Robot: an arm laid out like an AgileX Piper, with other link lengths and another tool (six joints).
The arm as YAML. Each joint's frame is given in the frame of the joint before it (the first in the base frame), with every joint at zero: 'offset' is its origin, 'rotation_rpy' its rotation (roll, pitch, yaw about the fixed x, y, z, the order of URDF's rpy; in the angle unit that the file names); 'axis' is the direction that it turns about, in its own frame. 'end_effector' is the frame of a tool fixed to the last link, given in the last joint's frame.
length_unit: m
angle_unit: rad
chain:
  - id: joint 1
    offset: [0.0, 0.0, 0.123]
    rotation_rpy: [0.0, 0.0, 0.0]
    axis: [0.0, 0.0, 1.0]
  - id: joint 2
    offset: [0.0, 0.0, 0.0]
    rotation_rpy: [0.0, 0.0, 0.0]
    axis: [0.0, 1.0, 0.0]
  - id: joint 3
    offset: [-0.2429, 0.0, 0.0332]
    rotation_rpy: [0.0, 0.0, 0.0]
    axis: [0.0, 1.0, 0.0]
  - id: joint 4
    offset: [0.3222, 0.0, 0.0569]
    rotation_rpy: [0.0, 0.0, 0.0]
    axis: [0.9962, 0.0, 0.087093]
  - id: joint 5
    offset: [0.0, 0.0, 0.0]
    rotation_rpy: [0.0, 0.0, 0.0]
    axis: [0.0, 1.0, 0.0]
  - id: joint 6
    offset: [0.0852, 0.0, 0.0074]
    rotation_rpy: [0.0, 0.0, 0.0]
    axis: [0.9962, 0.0, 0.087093]
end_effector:
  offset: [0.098, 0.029, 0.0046]
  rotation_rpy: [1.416, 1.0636, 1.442]
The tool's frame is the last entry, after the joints.
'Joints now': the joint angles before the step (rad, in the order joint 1, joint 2, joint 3, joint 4, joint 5, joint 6). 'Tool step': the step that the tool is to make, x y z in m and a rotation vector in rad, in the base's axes. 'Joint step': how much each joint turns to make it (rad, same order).
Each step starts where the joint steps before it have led.
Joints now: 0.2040 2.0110 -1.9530 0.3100 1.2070 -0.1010
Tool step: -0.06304 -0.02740 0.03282 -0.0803 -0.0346 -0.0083
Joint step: 0.0000 -0.3130 0.2920 -0.0880 0.0019 0.0060
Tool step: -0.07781 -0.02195 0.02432 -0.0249 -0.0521 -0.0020
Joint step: 0.0000 -0.3520 0.3030 -0.0350 0.0031 0.0000
